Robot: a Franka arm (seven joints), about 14 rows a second.
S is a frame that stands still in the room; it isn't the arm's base.
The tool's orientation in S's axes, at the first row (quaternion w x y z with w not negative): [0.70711, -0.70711, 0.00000, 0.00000]
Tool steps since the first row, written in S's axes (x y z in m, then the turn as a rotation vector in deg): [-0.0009, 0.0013, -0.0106, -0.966, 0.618, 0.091]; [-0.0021, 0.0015, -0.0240, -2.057, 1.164, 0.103]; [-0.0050, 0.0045, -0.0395, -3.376, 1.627, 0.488]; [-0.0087, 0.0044, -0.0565, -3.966, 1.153, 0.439]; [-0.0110, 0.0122, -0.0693, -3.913, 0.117, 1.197]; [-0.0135, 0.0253, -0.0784, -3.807, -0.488, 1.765]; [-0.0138, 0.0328, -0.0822, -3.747, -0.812, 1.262]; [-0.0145, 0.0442, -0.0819, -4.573, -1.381, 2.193]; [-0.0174, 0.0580, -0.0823, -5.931, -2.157, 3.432]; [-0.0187, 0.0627, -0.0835, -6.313, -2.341, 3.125]
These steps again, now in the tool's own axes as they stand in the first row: [-0.0009, 0.0106, 0.0013, -0.966, -0.091, 0.618]; [-0.0021, 0.0240, 0.0015, -2.057, -0.103, 1.164]; [-0.0050, 0.0395, 0.0045, -3.376, -0.488, 1.627]; [-0.0087, 0.0565, 0.0044, -3.966, -0.439, 1.153]; [-0.0110, 0.0693, 0.0122, -3.913, -1.197, 0.117]; [-0.0135, 0.0784, 0.0253, -3.807, -1.765, -0.488]; [-0.0138, 0.0822, 0.0328, -3.747, -1.262, -0.812]; [-0.0145, 0.0819, 0.0442, -4.573, -2.193, -1.381]; [-0.0174, 0.0823, 0.0580, -5.931, -3.432, -2.157]; [-0.0187, 0.0835, 0.0627, -6.313, -3.125, -2.341]
